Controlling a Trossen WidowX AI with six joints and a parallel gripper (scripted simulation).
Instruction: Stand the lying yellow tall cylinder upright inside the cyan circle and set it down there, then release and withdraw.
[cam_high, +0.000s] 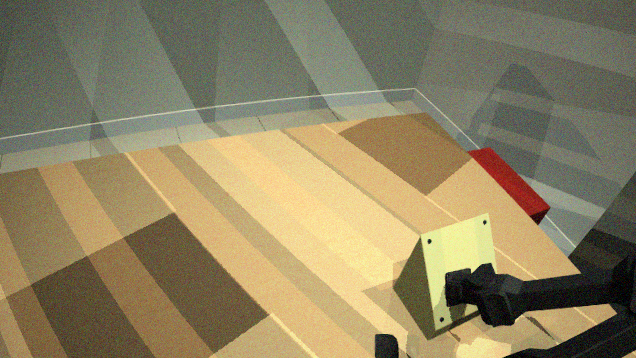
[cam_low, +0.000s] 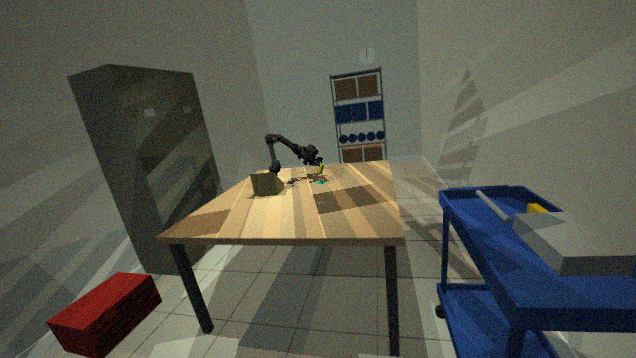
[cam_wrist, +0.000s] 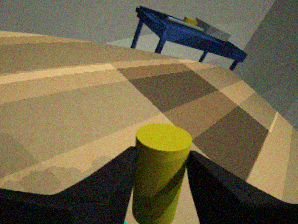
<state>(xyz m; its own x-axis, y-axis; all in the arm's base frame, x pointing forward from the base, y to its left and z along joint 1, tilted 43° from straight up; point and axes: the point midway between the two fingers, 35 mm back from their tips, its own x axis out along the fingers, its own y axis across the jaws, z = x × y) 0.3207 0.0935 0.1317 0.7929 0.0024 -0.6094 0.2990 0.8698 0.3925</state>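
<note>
Right now the cyan circle is 2 cm behind my gripper tip, 1 cm to the left of it and 13 cm below it. Also, from my gripper tip: yellow cylinder (1 cm behind, 2 cm below).
</note>
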